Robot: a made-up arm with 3 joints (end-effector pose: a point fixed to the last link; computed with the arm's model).
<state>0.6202 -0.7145 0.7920</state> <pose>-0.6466 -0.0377 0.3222 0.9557 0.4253 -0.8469</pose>
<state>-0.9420 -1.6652 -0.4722</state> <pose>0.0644 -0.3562 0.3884 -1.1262 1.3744 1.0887</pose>
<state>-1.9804 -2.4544 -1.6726</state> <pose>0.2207 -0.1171 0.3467 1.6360 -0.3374 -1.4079</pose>
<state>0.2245 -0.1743 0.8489</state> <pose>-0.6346 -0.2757 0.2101 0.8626 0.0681 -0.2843</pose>
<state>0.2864 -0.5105 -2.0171</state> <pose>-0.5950 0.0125 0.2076 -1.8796 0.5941 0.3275</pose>
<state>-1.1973 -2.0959 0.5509</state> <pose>0.2861 -0.3315 0.3516 -0.8539 1.8271 0.1817</pose>
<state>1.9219 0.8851 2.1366</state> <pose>-0.2347 0.4621 -0.0978 0.6715 -1.8110 -0.3347</pose>
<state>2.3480 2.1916 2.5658</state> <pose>-0.1957 0.2710 0.1079 -0.1342 -1.0626 0.4440</pose>
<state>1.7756 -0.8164 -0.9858</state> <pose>-0.1020 0.4934 0.3627 -0.0064 1.2637 -1.1528</pose>
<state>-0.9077 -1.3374 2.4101</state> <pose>-0.0754 -0.6635 0.3475 1.3540 1.2555 -0.9583</pose>
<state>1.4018 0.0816 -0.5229</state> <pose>-0.3463 0.5139 0.2251 -0.4904 0.3003 -1.3880</pose>
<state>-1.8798 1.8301 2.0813</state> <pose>0.4063 -0.0078 0.0033 -1.6262 -0.4832 -1.6734</pose>
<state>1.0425 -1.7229 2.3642</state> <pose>-0.5506 0.2402 0.4207 -1.9287 0.1470 2.1197</pose>
